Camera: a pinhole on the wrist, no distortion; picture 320 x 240 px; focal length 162.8 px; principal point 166.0 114.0 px. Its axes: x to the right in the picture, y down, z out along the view. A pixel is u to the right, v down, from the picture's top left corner.
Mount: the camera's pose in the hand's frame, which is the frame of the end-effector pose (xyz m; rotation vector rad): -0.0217 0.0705 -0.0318 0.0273 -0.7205 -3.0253
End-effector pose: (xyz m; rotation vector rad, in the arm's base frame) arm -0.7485 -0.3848 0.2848 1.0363 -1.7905 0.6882
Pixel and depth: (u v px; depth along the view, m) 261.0 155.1 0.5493
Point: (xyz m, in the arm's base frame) -1.0584 -0.5836 -0.2536
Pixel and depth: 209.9 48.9 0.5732
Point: -1.3304 -0.3565 -0.0590
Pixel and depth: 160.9 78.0 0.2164
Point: -0.9890 -0.3857 0.2034
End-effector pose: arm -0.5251 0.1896 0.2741 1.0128 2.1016 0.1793
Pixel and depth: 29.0 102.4 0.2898
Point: -0.3141 0.4532 0.0945
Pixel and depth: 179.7 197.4 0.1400
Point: -0.3821 0.1867 0.2383
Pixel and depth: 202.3 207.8 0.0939
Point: -0.4167 0.1866 0.2748
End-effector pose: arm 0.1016 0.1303 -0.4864 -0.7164 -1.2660 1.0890
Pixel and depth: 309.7 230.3 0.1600
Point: -0.0549 -0.0300 -0.5484
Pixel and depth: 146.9 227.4 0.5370
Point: -0.4937 0.0741 -0.3294
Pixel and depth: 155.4 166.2 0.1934
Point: -0.0861 0.1329 -0.5494
